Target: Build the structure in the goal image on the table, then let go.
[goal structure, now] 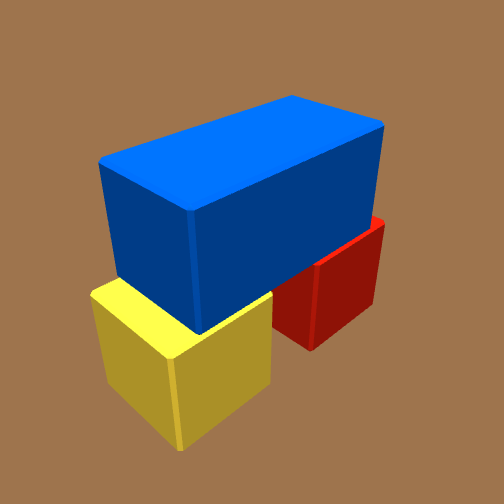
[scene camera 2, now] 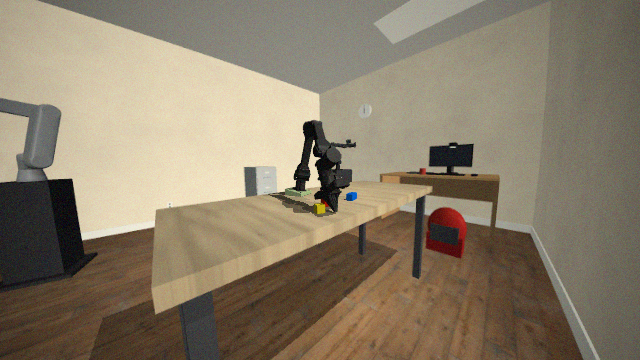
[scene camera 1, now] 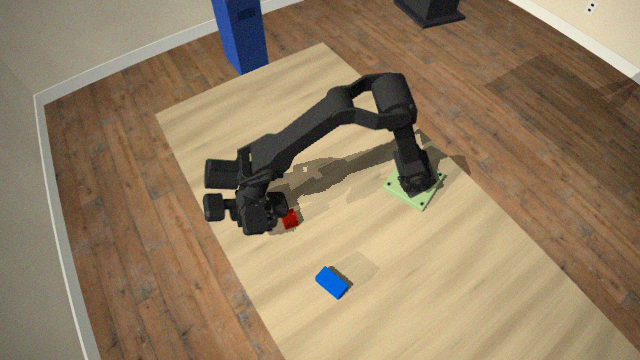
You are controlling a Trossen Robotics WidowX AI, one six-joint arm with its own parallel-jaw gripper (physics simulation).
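Frame: origin at the arm's base, x right, y ahead, z up, level; centimetres.
Seen in the pictures: gripper, fingertip midpoint: [scene camera 2: 336, 212] [scene camera 1: 239, 225]; arm's base, origin of the base link: [scene camera 2: 299, 189] [scene camera 1: 414, 182].
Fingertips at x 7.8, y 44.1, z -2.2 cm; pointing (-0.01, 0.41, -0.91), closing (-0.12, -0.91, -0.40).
Observation:
Pixels of each thing's top centre, then the offset from my fingertips to it. Level surfaces: height alone.
- red block, middle of its top: [scene camera 1: 288, 216] [scene camera 2: 325, 198] dz +2.8, dx -3.7, dy -11.6 cm
- yellow cube, middle of its top: [scene camera 2: 319, 204] dz +2.8, dx +4.3, dy -4.7 cm
- blue oblong block, middle of its top: [scene camera 1: 331, 280] [scene camera 2: 351, 193] dz +2.8, dx -21.8, dy -14.3 cm
- wooden table, its level: dz -0.5 cm
A red block [scene camera 1: 290, 219] [scene camera 2: 324, 202] sits on the table right beside the gripper, partly covered by it in both views. A yellow cube [scene camera 2: 319, 208] is on the table close to the fingers in scene camera 2; the arm hides it in scene camera 1. A blue oblong block [scene camera 1: 331, 282] [scene camera 2: 351, 196] lies flat on the table, apart from the others. My gripper [scene camera 2: 334, 209] points down with its fingertips low at the table, beside the yellow cube. It is shut with no block between its fingers. In scene camera 1 its fingertips are hidden beneath the wrist.
The arm's green base plate [scene camera 1: 406, 196] [scene camera 2: 298, 192] is fixed on the wooden table [scene camera 1: 450, 280] [scene camera 2: 225, 225]. The gripper is near the table's long edge, opposite the base. A blue cabinet [scene camera 1: 242, 37] stands beyond the table end, and a desk [scene camera 2: 465, 187] stands farther off.

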